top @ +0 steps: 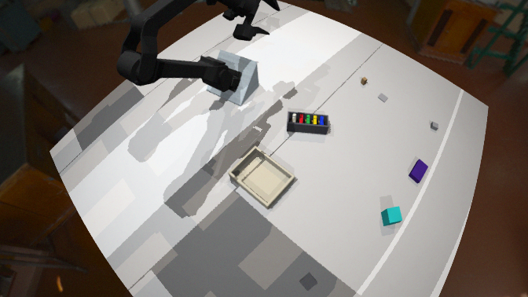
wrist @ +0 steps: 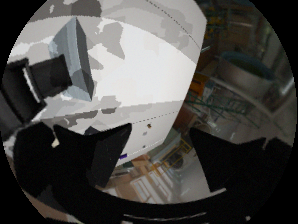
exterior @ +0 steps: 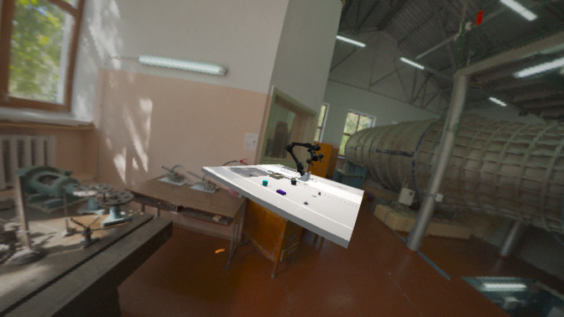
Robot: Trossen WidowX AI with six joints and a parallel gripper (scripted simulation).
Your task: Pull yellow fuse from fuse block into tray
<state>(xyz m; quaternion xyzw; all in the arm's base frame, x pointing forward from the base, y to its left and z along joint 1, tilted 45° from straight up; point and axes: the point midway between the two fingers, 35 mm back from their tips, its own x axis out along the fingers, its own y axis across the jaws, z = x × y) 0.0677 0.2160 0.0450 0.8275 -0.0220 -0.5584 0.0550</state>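
The yellow fuse is 21 cm ahead of my gripper tip, 19 cm below it and 14 cm to the right of it. The rest, counted from my gripper tip: blue fuse (23 cm ahead, 19 cm below, 14 cm to the right); brown cube (29 cm ahead, 20 cm below, 13 cm to the left); tray (35 cm to the right, 21 cm below, 17 cm ahead).
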